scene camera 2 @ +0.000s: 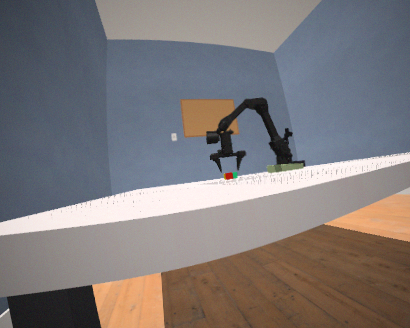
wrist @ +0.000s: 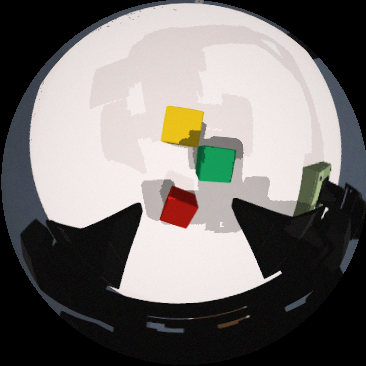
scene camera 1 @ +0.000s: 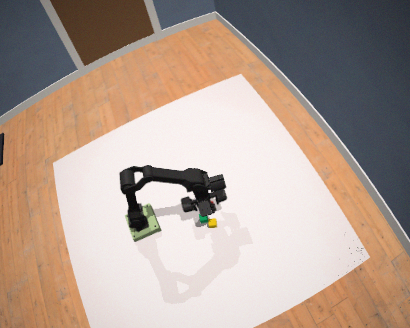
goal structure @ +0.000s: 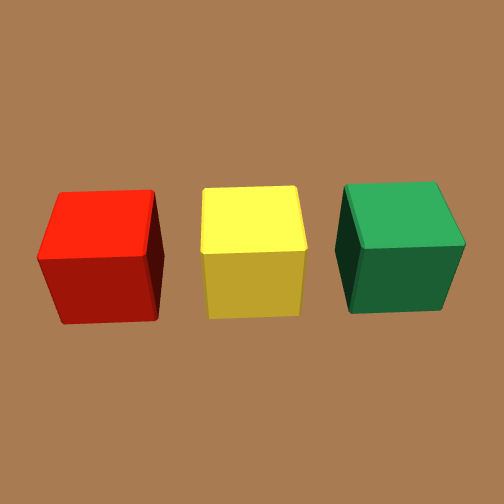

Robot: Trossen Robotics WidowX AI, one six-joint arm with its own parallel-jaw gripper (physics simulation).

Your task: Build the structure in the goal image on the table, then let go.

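Seen in the pictures: gripper, fingertip midpoint: (scene camera 2: 229, 171) (wrist: 187, 205); arm's base, origin of the base link: (scene camera 2: 283, 164) (wrist: 322, 190) (scene camera 1: 141, 223).
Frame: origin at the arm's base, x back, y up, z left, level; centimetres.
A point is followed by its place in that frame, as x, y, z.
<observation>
A red cube (scene camera 2: 229, 176) @[-32.4, -2.1, -3.4] (wrist: 179, 207) @[-31.4, -0.3, -5.8] lies on the white table, turned at an angle; in scene camera 1 it is mostly hidden under the arm. A green cube (scene camera 1: 203, 219) @[-26.7, -0.3, -10.6] (scene camera 2: 235, 175) @[-27.0, -2.1, -7.6] (wrist: 216, 164) @[-27.2, -0.3, -9.5] lies on the table close to the yellow cube (scene camera 1: 212, 223) @[-29.4, -0.3, -14.2] (wrist: 182, 125) @[-29.5, -0.3, -13.4], near corner to corner. The red cube is apart from the green one in the wrist view. The yellow cube cannot be made out in scene camera 2. My gripper (scene camera 2: 230, 170) @[-30.6, 0.5, -6.4] (wrist: 187, 205) @[-30.6, 0.5, -6.4] is open and empty, pointing down just above the cubes, with the red cube below the gap between its fingertips.
The white table top (scene camera 1: 150, 135) @[-20.5, -3.6, 48.1] (scene camera 2: 125, 205) @[-72.0, -3.5, 54.3] (wrist: 70, 150) @[-48.5, -3.5, -16.9] bears the arm's green base plate (scene camera 1: 152, 227) @[-4.4, 0.5, -4.3] (scene camera 2: 285, 168) @[-6.2, -2.1, 8.2] (wrist: 311, 187) @[-7.3, -0.5, -2.4], to one side of the cubes. Shadows of the arm fall around the cubes.
</observation>
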